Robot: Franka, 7 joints.
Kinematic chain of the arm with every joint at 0, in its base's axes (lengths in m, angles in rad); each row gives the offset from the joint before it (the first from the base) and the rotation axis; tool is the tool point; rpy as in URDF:
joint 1: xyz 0 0 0.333 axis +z
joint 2: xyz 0 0 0 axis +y
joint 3: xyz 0 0 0.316 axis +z
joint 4: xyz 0.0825 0 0 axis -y
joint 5: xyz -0.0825 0 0.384 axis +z
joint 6: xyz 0 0 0 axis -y
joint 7: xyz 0.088 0 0 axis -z
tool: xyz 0 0 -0.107 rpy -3.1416 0 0
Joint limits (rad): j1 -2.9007..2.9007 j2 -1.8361..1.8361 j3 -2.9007..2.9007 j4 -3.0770..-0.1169 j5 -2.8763..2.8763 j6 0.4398..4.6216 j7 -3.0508..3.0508
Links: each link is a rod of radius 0.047 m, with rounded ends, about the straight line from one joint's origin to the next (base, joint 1, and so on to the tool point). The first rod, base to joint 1, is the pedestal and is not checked.
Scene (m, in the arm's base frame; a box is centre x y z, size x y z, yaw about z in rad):
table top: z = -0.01
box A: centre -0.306 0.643 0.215 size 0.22 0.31 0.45 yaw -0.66
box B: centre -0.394 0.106 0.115 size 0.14 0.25 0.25 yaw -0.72
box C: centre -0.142 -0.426 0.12 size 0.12 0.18 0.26 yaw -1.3
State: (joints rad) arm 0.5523 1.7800 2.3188 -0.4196 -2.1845 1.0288 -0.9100
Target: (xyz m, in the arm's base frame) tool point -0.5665 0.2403 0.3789
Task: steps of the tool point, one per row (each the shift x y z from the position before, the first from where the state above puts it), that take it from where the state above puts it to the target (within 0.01 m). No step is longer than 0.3 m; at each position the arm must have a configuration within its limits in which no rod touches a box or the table.
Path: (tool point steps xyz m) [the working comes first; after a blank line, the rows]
Joints at the target: 1.8241 1.7196 2.0540 -1.7029 -1.6938 0.9039 -0.9100
Straight joint move there: touches box A.

1: -0.0497 0.1064 0.2096
2: -0.1091 0.0496 0.2240
3: -0.1493 -0.0284 0.2137
4: -0.1600 -0.1134 0.1784
5: -0.1009 0.0844 -0.1014
6: -0.1162 0.0308 -0.1109
7: -0.1129 -0.0240 -0.1089
8: -0.0919 -0.0707 -0.0975
9: -0.1499 -0.1467 -0.0915
10: -0.0710 -0.1586 -0.0997

